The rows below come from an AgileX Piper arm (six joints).
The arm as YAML. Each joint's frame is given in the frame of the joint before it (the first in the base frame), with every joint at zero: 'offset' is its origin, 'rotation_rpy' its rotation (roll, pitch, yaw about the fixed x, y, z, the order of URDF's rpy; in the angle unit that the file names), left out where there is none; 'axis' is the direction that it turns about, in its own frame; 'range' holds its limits. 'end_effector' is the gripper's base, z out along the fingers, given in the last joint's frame.
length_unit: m
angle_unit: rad
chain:
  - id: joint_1
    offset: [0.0, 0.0, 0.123]
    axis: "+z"
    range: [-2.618, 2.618]
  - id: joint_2
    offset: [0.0, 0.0, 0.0]
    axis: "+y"
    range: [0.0, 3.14]
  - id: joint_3
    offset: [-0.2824, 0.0, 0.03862]
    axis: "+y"
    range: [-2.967, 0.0]
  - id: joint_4
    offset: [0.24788, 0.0, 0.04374]
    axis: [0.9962, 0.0, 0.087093]
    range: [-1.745, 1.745]
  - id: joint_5
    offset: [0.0, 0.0, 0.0]
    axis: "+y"
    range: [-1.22, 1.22]
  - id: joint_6
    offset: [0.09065, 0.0, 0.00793]
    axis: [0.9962, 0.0, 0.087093]
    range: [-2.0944, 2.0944]
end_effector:
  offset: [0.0, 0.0, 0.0]
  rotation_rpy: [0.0, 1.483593, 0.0]
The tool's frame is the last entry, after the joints.
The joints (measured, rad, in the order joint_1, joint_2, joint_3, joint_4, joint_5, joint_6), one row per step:
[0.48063, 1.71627, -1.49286, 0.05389, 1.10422, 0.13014]
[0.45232, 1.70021, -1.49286, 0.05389, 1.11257, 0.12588]
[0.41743, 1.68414, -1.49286, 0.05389, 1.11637, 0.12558]
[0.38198, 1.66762, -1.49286, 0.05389, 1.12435, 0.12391]
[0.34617, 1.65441, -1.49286, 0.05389, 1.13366, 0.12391]
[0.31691, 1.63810, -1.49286, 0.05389, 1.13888, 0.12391]
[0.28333, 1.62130, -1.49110, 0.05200, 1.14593, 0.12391]
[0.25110, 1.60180, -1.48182, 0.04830, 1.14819, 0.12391]
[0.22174, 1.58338, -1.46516, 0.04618, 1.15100, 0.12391]
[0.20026, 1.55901, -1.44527, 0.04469, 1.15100, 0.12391]
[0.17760, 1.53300, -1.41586, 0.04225, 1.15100, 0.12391]
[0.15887, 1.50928, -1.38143, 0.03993, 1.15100, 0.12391]
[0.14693, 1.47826, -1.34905, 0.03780, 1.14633, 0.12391]
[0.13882, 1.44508, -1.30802, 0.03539, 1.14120, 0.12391]
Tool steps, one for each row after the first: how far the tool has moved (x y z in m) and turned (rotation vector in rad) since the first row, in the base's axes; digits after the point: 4 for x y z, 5 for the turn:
[0.0015, -0.0106, 0.0055, 0.00237, -0.00768, -0.02384]
[0.0038, -0.0231, 0.0111, 0.00748, -0.01884, -0.05826]
[0.0053, -0.0360, 0.0166, 0.01026, -0.02705, -0.09171]
[0.0068, -0.0488, 0.0209, 0.01138, -0.03081, -0.12702]
[0.0067, -0.0594, 0.0264, 0.01523, -0.04123, -0.15600]
[0.0062, -0.0717, 0.0314, 0.01577, -0.04963, -0.18906]
[0.0046, -0.0837, 0.0352, 0.01435, -0.05868, -0.22093]
[0.0018, -0.0945, 0.0364, 0.01115, -0.05865, -0.25001]
[-0.0030, -0.1028, 0.0386, 0.01060, -0.06352, -0.27141]
[-0.0090, -0.1115, 0.0384, 0.00648, -0.06122, -0.29390]
[-0.0154, -0.1186, 0.0360, 0.00036, -0.05180, -0.31243]
[-0.0232, -0.1237, 0.0362, -0.00098, -0.05564, -0.32443]
[-0.0323, -0.1276, 0.0344, -0.00435, -0.05377, -0.33253]

